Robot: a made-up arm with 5 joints.
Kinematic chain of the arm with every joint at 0, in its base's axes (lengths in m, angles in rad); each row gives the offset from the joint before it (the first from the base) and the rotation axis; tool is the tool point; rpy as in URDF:
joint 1: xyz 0 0 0.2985 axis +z
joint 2: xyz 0 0 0 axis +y
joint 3: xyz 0.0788 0 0.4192 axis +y
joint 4: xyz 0.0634 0 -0.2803 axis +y
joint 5: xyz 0.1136 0 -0.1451 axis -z
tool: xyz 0 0 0 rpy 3.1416 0 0
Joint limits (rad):
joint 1: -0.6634..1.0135
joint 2: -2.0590..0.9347
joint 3: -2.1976..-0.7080
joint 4: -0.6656..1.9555
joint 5: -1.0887..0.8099
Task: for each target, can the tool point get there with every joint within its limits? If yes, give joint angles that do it. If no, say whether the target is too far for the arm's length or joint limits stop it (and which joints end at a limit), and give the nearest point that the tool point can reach.
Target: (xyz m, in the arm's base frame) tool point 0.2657 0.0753 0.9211
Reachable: yes | joints 0.2763 -0.4803 -1.1405 -0.1246 -0.6257
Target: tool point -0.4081 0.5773 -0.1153
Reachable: no: joint limits stop it (at a limit: joint 1, joint 2, joint 3, joint 4) | nearest point -0.6343 0.4957 0.0966 | short by 0.320 m
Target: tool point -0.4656 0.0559 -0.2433
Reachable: no: joint limits stop it (at a limit: joint 2, joint 3, joint 4) | nearest point -0.7993 0.0960 0.0966 | short by 0.478 m
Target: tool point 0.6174 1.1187 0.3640
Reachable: no: too far | nearest point 0.4503 0.7226 0.4212 | short by 0.434 m
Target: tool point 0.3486 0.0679 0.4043
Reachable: yes | joints 0.1923 0.0921 -1.0042 1.6976 0.2443
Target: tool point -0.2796 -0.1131 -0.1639
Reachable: no: joint limits stop it (at a limit: joint 1, joint 2, joint 3) | nearest point 0.1813 -0.1417 0.0935 | short by 0.529 m
